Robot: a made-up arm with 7 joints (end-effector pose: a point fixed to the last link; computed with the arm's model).
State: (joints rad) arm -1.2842 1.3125 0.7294 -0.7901 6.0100 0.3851 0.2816
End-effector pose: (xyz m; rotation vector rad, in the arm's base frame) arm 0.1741 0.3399 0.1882 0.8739 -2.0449 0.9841
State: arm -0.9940 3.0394 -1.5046 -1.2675 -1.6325 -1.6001 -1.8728
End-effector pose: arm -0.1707 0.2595 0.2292 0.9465 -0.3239 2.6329
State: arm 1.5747 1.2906 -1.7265 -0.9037 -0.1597 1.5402 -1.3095
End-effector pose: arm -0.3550 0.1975 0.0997 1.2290 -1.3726 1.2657
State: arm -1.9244 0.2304 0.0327 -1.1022 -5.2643 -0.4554 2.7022
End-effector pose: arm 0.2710 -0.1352 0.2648 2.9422 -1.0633 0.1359
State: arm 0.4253 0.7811 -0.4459 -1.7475 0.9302 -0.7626 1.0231
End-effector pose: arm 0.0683 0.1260 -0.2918 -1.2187 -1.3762 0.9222
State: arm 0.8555 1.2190 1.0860 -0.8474 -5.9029 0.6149 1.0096
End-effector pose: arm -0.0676 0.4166 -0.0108 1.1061 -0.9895 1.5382
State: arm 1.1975 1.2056 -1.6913 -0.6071 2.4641 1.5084 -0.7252
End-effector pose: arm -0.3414 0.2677 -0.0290 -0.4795 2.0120 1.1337
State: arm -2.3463 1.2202 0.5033 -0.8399 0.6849 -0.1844 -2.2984
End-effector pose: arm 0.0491 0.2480 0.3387 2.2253 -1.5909 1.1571
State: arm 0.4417 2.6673 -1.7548 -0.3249 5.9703 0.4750 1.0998
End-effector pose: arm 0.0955 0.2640 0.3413 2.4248 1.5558 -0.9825
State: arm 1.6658 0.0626 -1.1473 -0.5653 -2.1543 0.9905 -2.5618
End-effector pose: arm -0.3800 -0.1985 -0.0814 0.0924 0.2037 1.3526
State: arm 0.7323 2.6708 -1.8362 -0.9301 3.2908 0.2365 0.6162
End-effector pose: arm 0.0660 0.3171 0.2617 1.6711 -1.0628 1.4018
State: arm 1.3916 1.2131 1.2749 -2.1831 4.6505 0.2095 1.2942
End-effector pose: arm 0.0407 0.2489 0.0378 1.7347 -0.9769 -1.4266
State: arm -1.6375 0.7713 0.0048 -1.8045 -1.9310 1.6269 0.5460
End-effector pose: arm 0.1985 0.0134 0.2463 -1.2928 1.7743 -2.0332
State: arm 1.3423 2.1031 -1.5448 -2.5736 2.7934 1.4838 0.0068
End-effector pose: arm -0.1197 0.1392 0.0169 1.1603 -2.1013 -1.9161
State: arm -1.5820 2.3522 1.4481 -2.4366 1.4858 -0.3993 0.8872
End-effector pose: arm -0.2031 0.0396 0.0335 -0.1383 1.1135 2.0582
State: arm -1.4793 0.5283 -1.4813 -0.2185 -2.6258 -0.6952 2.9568
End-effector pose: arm 0.4397 0.0429 -0.0228 1.2629 -0.5757 -0.7828
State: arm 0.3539 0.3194 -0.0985 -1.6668 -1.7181 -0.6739 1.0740
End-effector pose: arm 0.1103 0.0813 -0.3075 -0.0117 -1.1653 -1.2246
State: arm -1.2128 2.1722 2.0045 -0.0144 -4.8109 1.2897 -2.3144
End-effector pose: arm -0.1116 0.3853 0.1803 -1.4388 2.6641 0.1830
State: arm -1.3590 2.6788 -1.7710 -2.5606 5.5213 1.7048 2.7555
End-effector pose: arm 0.0208 0.1832 0.0298 0.5733 -2.5803 0.7739
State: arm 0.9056 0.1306 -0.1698 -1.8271 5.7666 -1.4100 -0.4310
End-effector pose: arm -0.0411 0.0223 -0.3097 0.4618 -2.2909 -0.9164
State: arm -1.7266 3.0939 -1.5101 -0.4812 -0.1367 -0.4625 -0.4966
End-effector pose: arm -0.3557 0.2544 0.0393 1.7836 0.5410 -0.0778
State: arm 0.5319 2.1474 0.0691 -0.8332 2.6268 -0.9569 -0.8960
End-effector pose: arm 0.1794 0.3566 0.1401 1.7430 -1.8202 0.3461
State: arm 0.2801 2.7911 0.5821 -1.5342 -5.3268 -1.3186 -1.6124
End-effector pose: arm 0.2511 0.0087 0.2502 -0.9901 1.0891 1.0837
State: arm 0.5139 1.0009 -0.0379 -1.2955 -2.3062 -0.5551 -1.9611
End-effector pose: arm 0.0441 0.2929 -0.2429 0.1077 -0.4746 1.3466
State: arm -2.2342 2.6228 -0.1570 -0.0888 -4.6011 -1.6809 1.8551
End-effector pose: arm -0.2362 0.3714 -0.0308 -0.2801 0.8876 0.8411
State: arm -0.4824 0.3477 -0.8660 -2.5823 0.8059 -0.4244 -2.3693
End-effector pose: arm 0.1347 -0.0857 -0.0889 -1.0828 2.6930 0.4108
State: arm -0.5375 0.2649 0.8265 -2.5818 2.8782 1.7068 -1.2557
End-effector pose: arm 0.1458 0.1093 -0.0157 0.7243 1.7633 2.0341
